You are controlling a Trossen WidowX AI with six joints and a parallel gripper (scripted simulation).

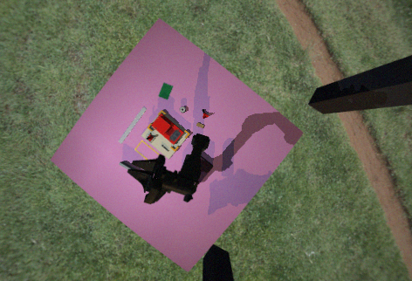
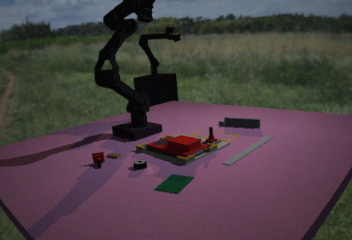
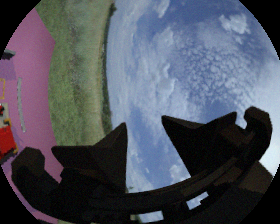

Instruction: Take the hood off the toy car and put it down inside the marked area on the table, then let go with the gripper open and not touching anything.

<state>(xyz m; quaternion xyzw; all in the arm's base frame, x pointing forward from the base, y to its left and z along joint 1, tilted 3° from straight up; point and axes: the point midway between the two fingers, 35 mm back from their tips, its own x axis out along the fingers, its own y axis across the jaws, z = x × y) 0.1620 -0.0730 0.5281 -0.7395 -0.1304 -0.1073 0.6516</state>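
My gripper tip is 530 mm above the red hood, 120 mm short of it and 80 mm to the left of it. Also, from my gripper tip: long grey strip (570 mm below, 300 mm ahead, 30 mm to the left); small wheel (560 mm below, 240 mm to the right, 50 mm ahead); tan piece (570 mm below, 210 mm to the right, 100 mm behind).
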